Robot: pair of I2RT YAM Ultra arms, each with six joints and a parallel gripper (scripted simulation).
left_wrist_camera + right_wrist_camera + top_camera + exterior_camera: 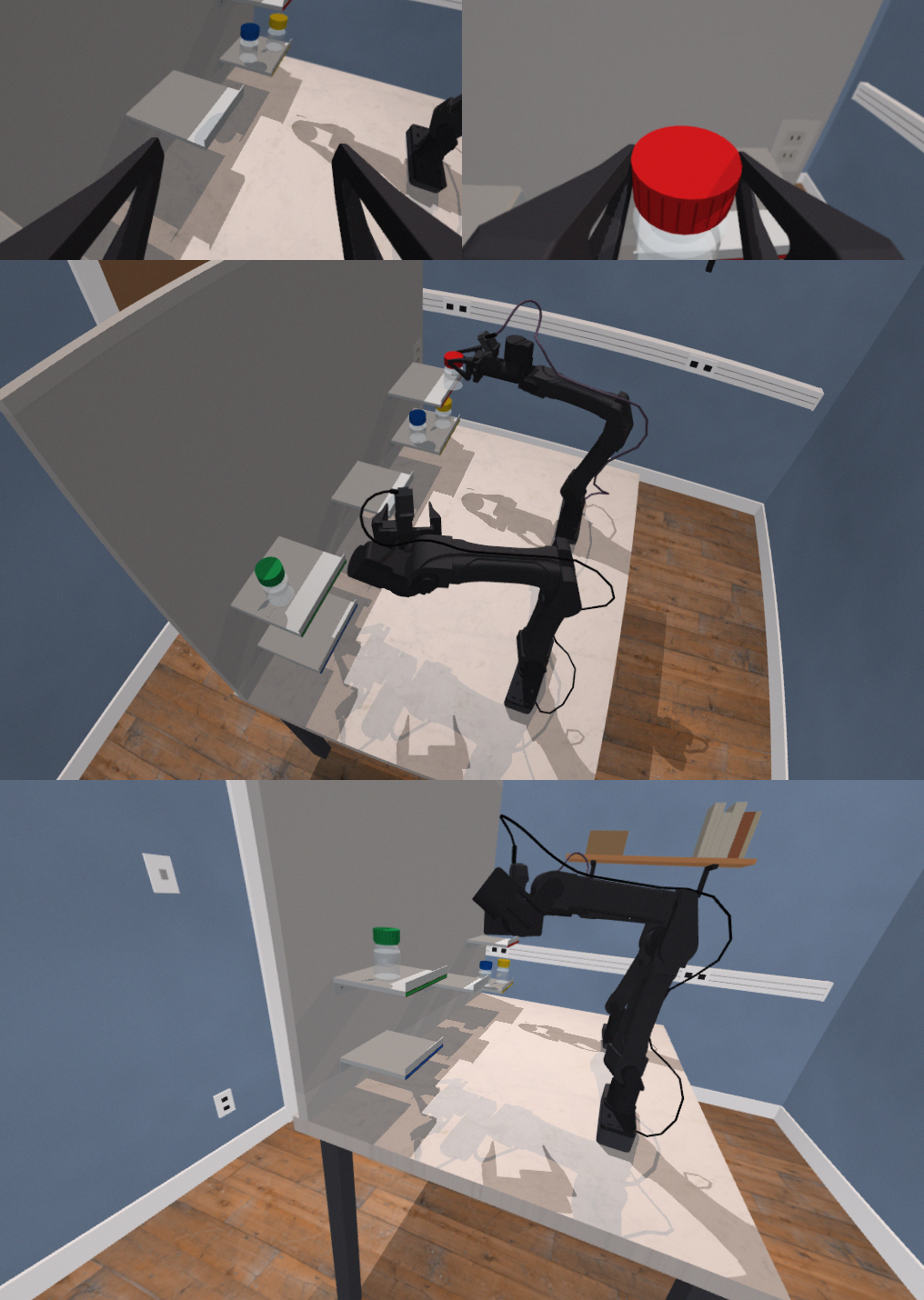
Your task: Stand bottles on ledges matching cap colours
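Now: right hand 5 cm above the red-capped bottle. From my right hand the other things lie so: blue-capped bottle: 12 cm ahead, 29 cm below; grey wall panel: 21 cm ahead, 35 cm to the left; yellow-capped bottle: 6 cm ahead, 10 cm to the right, 29 cm below.
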